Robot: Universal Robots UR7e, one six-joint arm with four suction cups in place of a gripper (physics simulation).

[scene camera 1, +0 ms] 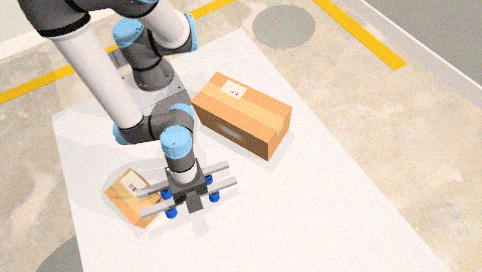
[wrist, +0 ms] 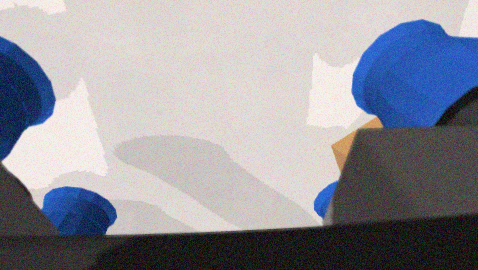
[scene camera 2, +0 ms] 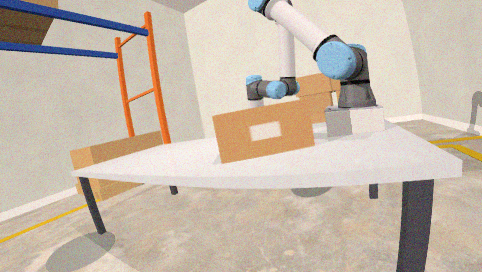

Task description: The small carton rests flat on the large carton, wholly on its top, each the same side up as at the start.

My suction head (wrist: 408, 77) is stuck to a small carton (scene camera 1: 122, 192), which still rests on the table. On the table rests a large carton (scene camera 1: 255, 121).
The large carton is seen too in scene camera 2 (scene camera 2: 277, 128). Scene camera 2 does not show the small carton, which is hidden by the large carton. The wrist view does not show the large carton: it is out of frame.
